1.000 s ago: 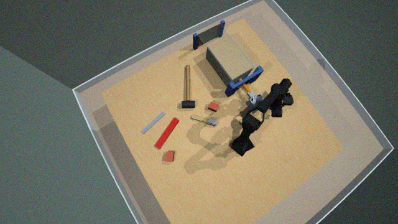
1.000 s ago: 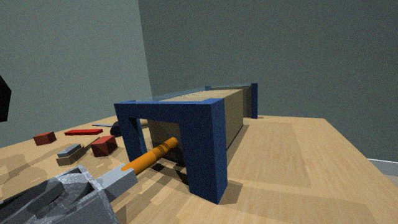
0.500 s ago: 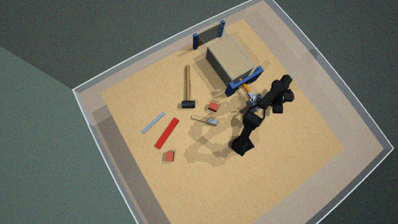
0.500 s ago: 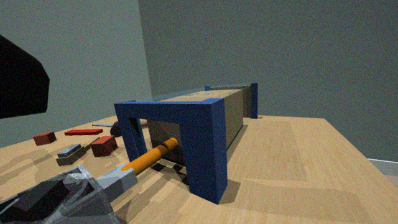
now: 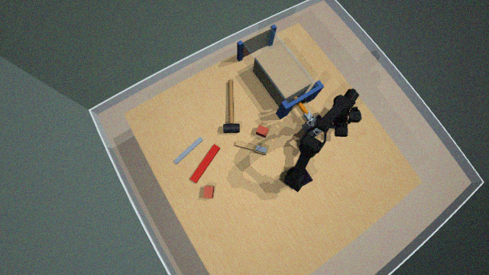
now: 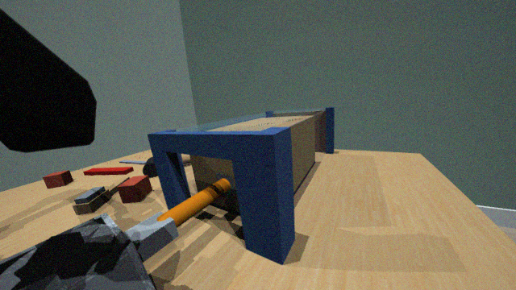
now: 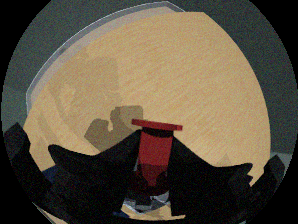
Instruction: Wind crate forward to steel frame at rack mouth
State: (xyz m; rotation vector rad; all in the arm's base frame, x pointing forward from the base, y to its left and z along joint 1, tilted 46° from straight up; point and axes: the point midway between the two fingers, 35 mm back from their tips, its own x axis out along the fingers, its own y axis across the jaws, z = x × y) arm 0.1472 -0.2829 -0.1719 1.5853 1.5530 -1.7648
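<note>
My gripper tip is now 23 cm short of the blue frame, 11 cm to the right of it and 3 cm above it. Also, from my gripper tip: red grip 1 cm ahead, 1 cm to the left; then brush-like tool 13 cm ahead, 46 cm to the left, 11 cm below; then grey winch 5 cm ahead, 9 cm to the left, 10 cm below.
</note>
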